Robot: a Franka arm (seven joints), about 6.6 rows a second.
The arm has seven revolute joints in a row. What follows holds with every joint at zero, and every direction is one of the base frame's. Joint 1 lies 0.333 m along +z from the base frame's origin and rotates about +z. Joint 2 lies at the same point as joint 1 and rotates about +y. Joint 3 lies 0.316 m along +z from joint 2 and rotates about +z. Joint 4 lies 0.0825 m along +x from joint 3 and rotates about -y. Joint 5 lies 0.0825 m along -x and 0.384 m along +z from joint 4 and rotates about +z. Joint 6 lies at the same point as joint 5 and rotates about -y. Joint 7 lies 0.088 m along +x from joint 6 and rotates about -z. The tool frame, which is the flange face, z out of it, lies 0.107 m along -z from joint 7; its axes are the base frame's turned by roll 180, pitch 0 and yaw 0 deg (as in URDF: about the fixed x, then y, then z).
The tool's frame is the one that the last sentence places.
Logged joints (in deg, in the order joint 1, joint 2, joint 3, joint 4, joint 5, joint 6, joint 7), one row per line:
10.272, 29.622, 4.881, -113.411, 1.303, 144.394, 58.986
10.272, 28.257, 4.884, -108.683, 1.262, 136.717, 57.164
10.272, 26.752, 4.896, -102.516, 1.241, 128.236, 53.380
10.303, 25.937, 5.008, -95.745, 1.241, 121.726, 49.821
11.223, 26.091, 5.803, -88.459, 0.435, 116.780, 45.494
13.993, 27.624, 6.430, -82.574, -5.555, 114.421, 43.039
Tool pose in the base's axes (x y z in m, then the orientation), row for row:
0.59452, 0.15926, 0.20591, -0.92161, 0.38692, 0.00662, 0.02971
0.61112, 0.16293, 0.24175, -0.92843, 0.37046, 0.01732, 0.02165
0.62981, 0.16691, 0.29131, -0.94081, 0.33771, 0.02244, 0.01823
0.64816, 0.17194, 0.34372, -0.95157, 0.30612, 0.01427, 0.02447
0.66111, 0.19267, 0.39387, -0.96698, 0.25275, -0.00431, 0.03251
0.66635, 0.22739, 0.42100, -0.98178, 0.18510, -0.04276, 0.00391
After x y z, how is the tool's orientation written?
As a quaternion, x y z w.
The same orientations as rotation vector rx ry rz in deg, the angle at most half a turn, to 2 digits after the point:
-162.82, 68.36, 1.17
-164.85, 65.78, 3.08
-167.41, 60.09, 3.99
-168.66, 54.26, 2.53
-170.54, 44.58, -0.76
-176.28, 33.24, -7.68

